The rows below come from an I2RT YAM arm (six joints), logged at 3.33 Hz.
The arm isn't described. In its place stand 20 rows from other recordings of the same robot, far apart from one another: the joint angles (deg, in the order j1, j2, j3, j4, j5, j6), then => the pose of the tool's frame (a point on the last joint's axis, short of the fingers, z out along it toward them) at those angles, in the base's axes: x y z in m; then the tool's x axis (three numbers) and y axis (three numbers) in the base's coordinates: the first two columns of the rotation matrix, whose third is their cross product.
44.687 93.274 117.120 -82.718 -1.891 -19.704 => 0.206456 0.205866 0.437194 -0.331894 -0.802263 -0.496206 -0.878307 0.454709 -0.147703
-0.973 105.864 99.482 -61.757 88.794 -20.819 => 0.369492 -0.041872 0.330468 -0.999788 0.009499 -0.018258 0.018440 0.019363 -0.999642
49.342 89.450 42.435 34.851 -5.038 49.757 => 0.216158 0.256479 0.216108 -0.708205 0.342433 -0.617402 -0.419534 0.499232 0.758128
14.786 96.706 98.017 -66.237 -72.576 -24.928 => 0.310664 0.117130 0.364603 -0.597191 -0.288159 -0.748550 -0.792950 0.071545 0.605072
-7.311 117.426 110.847 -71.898 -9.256 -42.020 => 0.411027 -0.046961 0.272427 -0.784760 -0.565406 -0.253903 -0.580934 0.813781 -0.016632
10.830 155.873 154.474 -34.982 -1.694 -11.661 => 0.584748 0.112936 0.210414 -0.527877 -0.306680 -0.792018 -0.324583 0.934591 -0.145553
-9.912 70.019 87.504 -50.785 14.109 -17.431 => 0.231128 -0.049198 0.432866 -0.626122 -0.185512 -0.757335 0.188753 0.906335 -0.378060
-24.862 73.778 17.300 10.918 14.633 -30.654 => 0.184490 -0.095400 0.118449 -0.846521 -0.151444 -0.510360 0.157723 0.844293 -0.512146
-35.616 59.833 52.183 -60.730 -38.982 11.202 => 0.155795 -0.084056 0.274078 -0.690010 0.680053 -0.247817 0.406044 0.647127 0.645256
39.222 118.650 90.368 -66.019 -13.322 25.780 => 0.291222 0.248291 0.173596 -0.957418 -0.235172 0.167465 -0.206033 0.962899 0.174288
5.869 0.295 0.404 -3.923 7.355 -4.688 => 0.109841 0.006710 0.168056 -0.068044 -0.088479 -0.993751 0.020157 0.995735 -0.090036
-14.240 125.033 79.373 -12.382 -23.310 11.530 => 0.432047 -0.095112 0.105857 -0.801196 0.392714 -0.451510 0.186809 0.880961 0.434753
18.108 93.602 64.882 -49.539 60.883 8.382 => 0.293725 0.063328 0.222458 -0.918061 -0.225582 -0.326001 0.153194 0.556577 -0.816550
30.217 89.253 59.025 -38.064 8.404 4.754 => 0.260861 0.145908 0.204506 -0.837472 -0.392873 -0.379858 -0.383069 0.917771 -0.104665
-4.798 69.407 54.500 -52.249 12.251 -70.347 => 0.220159 -0.026060 0.255331 -0.463142 -0.884662 0.053591 -0.809741 0.397787 -0.431377
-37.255 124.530 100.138 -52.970 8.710 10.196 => 0.348104 -0.271525 0.177914 -0.653808 0.717089 -0.241492 0.752370 0.650042 -0.106701
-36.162 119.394 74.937 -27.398 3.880 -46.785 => 0.321987 -0.238314 0.110679 -0.966784 -0.194028 -0.166380 -0.144363 0.951695 -0.270992
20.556 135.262 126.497 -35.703 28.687 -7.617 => 0.505911 0.171466 0.247573 -0.651809 -0.368615 -0.662773 -0.074323 0.900770 -0.427889
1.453 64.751 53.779 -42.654 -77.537 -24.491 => 0.206825 0.040019 0.298784 -0.490235 -0.101927 -0.865610 -0.865461 0.174503 0.469603
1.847 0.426 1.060 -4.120 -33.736 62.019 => 0.103049 0.023105 0.171872 -0.541468 0.717314 -0.438489 -0.218856 0.383317 0.897313
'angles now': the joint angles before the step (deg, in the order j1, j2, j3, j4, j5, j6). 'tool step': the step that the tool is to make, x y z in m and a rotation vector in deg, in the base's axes. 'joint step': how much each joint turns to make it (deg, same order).
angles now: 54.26, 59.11, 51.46, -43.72, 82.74, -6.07
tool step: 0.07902, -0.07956, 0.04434, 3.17, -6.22, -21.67
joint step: -32.43, 0.18, 0.00, 40.09, -8.83, -33.65
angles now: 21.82, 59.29, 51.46, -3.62, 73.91, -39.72
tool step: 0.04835, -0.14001, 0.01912, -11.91, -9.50, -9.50
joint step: -35.43, 11.45, 0.13, 40.52, -26.84, -22.67
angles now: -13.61, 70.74, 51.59, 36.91, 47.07, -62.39
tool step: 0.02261, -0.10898, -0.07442, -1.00, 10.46, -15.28
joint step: -17.22, 19.60, 0.42, 14.17, -3.10, -5.99
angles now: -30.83, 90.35, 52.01, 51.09, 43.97, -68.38
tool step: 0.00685, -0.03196, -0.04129, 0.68, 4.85, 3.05
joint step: -4.24, 8.32, 0.00, 4.44, -7.54, -0.87
